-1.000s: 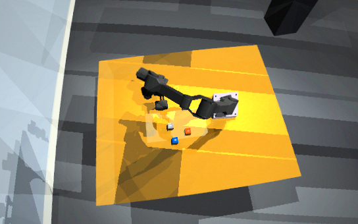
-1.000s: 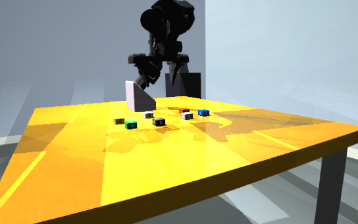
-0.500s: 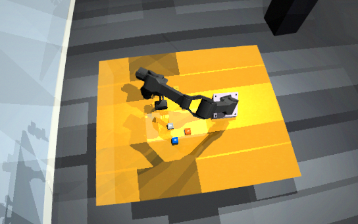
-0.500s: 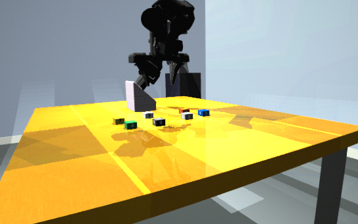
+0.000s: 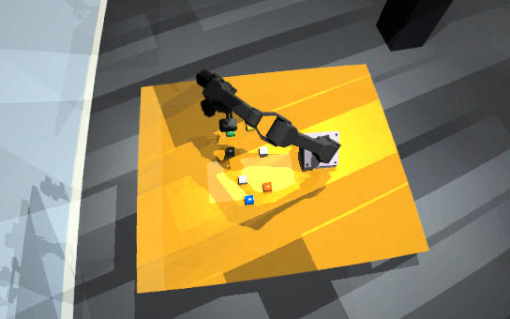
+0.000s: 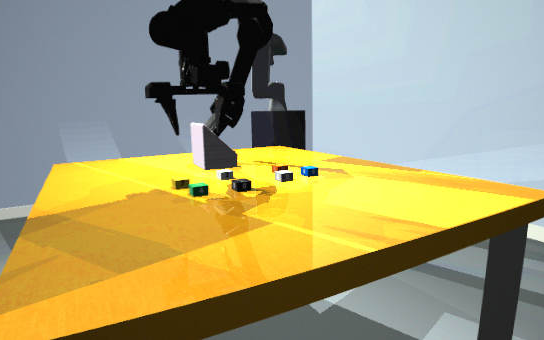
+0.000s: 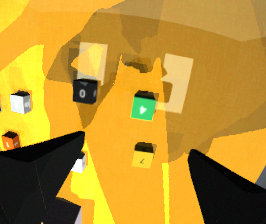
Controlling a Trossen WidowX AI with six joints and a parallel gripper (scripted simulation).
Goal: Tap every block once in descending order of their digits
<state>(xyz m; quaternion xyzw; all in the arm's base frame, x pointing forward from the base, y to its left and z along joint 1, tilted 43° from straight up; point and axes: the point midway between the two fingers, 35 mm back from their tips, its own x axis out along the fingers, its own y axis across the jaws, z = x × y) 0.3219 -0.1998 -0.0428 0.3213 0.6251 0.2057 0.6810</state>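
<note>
Now: gripper tip 300 mm to the right of the blue block, 110 mm above it and 10 mm past it. From my gripper tip the other things lie so: green block 110 mm below, 10 mm to the right; yellow block 110 mm below, 90 mm behind, 10 mm to the right; black block 110 mm below, 80 mm to the left, 20 mm ahead.
</note>
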